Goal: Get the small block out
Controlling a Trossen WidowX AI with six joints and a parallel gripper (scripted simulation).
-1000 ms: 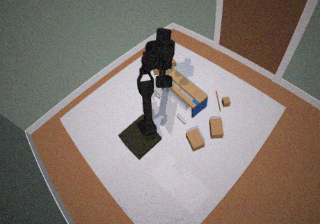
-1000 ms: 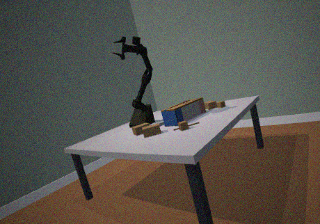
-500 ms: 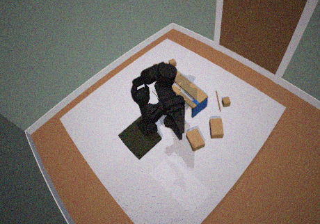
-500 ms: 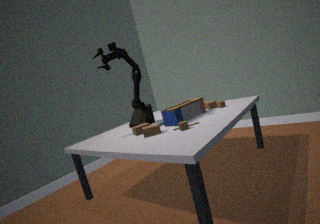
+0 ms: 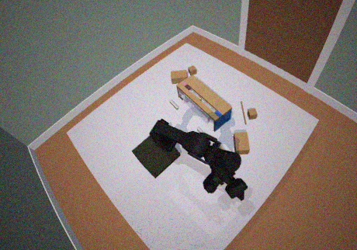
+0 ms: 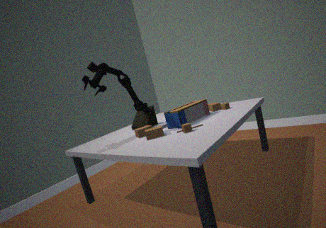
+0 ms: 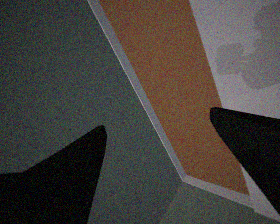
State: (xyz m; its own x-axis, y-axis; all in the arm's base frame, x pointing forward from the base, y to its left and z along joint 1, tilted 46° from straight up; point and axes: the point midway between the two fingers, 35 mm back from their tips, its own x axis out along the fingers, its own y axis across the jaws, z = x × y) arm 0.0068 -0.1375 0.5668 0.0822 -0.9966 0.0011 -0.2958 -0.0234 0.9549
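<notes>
The small tan block is 620 mm to the left of my gripper tip, 330 mm ahead of it and 320 mm below it. The rest, counted from my gripper tip: thin stick: 520 mm ahead, 400 mm below, 380 mm to the left.
</notes>
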